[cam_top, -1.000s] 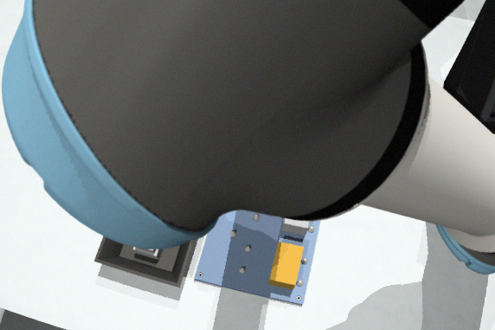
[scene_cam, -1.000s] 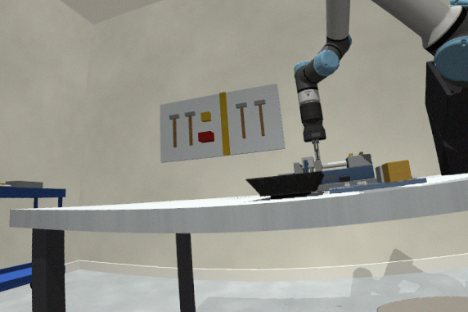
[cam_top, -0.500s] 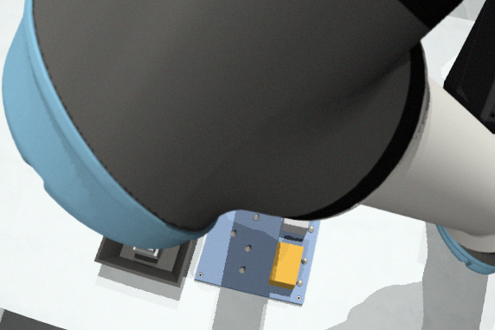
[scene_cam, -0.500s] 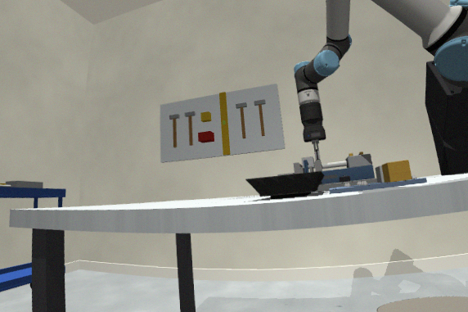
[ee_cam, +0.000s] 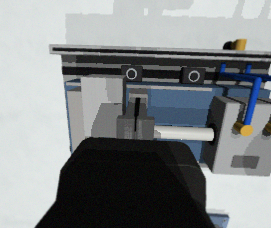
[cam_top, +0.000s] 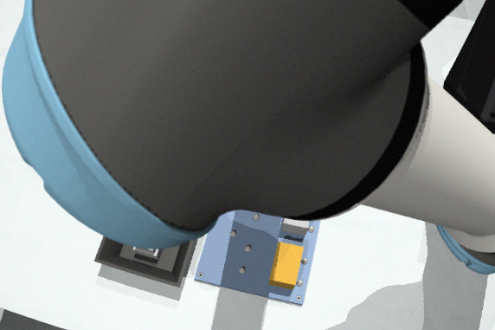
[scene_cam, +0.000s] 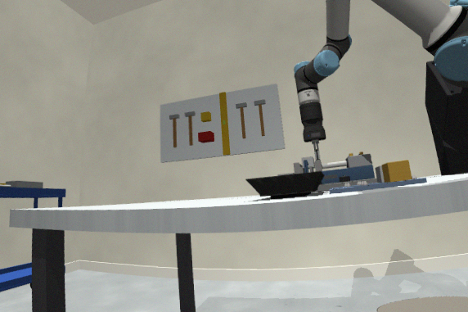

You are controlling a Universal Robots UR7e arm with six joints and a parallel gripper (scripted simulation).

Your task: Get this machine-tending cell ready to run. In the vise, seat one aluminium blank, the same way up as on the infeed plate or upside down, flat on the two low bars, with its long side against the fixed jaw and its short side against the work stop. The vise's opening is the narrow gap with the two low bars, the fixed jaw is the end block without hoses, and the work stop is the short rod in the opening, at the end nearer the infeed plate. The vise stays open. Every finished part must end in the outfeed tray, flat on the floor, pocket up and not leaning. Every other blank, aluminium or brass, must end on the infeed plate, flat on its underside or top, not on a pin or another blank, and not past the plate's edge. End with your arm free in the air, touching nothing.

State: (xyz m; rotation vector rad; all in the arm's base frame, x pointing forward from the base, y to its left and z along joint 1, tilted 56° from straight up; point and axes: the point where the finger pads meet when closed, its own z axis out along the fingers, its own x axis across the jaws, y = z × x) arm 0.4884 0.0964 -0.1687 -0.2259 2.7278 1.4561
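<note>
Right now my hand is 40 mm past the blue base, 30 mm to the right of it and 80 mm above it. Round my hand: brass blank 210 mm behind, 370 mm to the left, 100 mm below.
</note>
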